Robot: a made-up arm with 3 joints. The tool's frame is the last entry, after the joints. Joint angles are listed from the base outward.
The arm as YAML. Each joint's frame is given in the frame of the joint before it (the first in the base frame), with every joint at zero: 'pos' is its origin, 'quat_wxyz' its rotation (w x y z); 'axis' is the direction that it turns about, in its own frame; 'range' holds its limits. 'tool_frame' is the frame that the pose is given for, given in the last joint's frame.
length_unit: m
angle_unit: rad
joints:
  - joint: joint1
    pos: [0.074, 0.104, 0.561]
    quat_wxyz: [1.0, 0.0, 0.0, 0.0]
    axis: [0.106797, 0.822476, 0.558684]
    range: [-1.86, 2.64]
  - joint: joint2
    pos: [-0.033, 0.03, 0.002]
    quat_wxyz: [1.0, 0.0, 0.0, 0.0]
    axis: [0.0, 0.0, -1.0]
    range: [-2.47, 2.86]
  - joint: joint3
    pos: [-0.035, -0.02, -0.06]
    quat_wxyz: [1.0, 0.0, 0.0, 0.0]
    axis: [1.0, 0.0, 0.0]
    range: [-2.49, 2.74]
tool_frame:
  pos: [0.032, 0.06, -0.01]
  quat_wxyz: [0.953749, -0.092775, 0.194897, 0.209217]
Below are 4 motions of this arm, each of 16 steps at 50 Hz.
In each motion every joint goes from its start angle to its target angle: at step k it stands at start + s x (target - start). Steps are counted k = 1, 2, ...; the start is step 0. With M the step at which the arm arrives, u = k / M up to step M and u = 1 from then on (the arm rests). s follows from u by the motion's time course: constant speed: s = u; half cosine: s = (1 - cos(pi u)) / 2; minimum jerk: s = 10 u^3 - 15 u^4 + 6 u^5.
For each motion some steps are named. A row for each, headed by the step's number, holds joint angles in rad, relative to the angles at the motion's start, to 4 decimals.
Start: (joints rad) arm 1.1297 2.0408 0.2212
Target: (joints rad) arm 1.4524 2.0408 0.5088
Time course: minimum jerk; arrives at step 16
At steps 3, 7, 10, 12, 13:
3: 0.0157 0.0000 0.0140
7: 0.1239 0.0000 0.1104
10: 0.2339 0.0000 0.2085
12: 0.2893 0.0000 0.2578
13: 0.3070 0.0000 0.2736

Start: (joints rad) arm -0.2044 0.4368 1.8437
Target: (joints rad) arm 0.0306 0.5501 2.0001
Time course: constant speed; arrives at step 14
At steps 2, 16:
2: 0.0336 0.0162 0.0223
16: 0.2350 0.1133 0.1564

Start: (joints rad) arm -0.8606 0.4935 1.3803
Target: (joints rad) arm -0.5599 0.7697 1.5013
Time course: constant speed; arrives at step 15
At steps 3, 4, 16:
3: 0.0601 0.0552 0.0242
4: 0.0802 0.0737 0.0323
16: 0.3007 0.2762 0.1210

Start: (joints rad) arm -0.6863 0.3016 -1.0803
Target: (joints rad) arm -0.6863 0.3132 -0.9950
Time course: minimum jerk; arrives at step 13
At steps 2, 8, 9, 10, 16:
2: 0.0000 0.0003 0.0024
8: 0.0000 0.0082 0.0605
9: 0.0000 0.0096 0.0705
10: 0.0000 0.0106 0.0781
16: 0.0000 0.0116 0.0853

